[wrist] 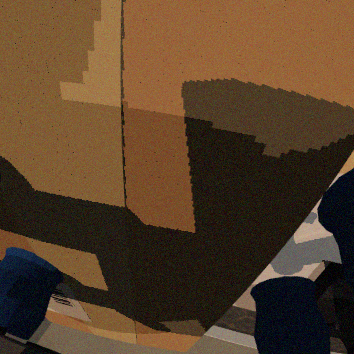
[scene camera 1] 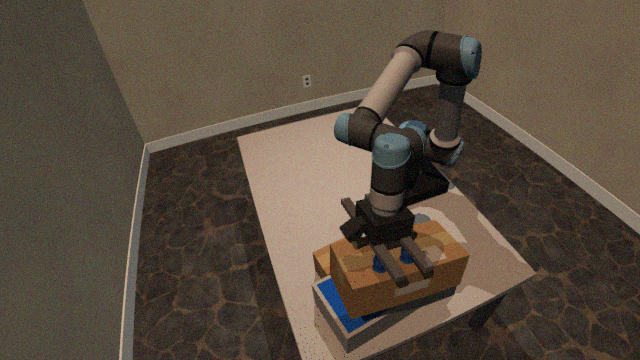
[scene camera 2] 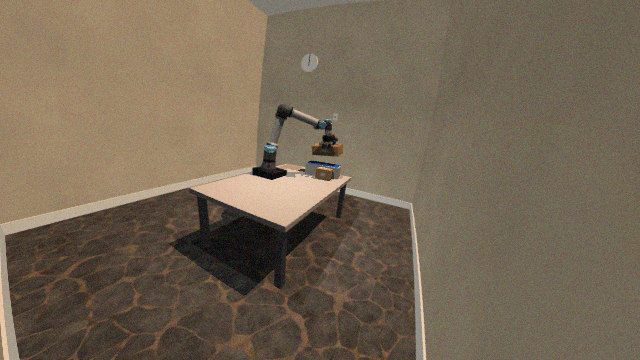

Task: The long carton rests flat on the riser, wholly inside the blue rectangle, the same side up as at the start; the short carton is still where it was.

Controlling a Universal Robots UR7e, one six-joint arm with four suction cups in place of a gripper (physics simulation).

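Pixels of known places: hand, its tool point: (wrist: pixel 160 234) (scene camera 2: pixel 328 146); arm's base, origin of its link: (scene camera 2: pixel 268 169).
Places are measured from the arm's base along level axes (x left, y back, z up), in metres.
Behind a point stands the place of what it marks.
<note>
The long carton (scene camera 1: pixel 405 295) @(x 0.669, y -0.300, z 0.211 m) (scene camera 2: pixel 320 150) @(x 0.509, y -0.253, z 0.203 m) (wrist: pixel 240 45) hangs roughly level from my suction gripper (scene camera 1: pixel 394 259) (scene camera 2: pixel 328 144), whose blue cups sit on its top. In the scene camera 2 view there is a gap between it and the grey riser (scene camera 1: pixel 330 320) @(x 0.595, y -0.475, z 0.005 m) (scene camera 2: pixel 310 170) @(x 0.399, y -0.225, z -0.014 m). The blue rectangle (scene camera 1: pixel 336 302) @(x 0.569, y -0.450, z 0.060 m) (scene camera 2: pixel 325 163) @(x 0.550, y -0.313, z 0.066 m) on the riser's top is largely hidden under the carton in the scene camera 1 view. The short carton (scene camera 1: pixel 321 261) @(x 0.409, y -0.463, z 0.045 m) (scene camera 2: pixel 324 173) @(x 0.350, y -0.428, z 0.007 m) stands on the table beside the riser, partly hidden behind the long carton in the scene camera 1 view.
The table (scene camera 1: pixel 300 190) @(x -0.053, y -0.475, z -0.060 m) (scene camera 2: pixel 255 195) @(x -0.433, y -0.338, z -0.060 m) carries the riser, the short carton and the arm's black base (scene camera 1: pixel 430 185) @(x 0.124, y 0.056, z -0.004 m) (scene camera 2: pixel 269 173) @(x -0.078, y -0.100, z -0.007 m). The riser stands near one end of the table, close to its edge. Walls with a clock (scene camera 2: pixel 309 62) and a socket (scene camera 1: pixel 306 81) stand beyond.
</note>
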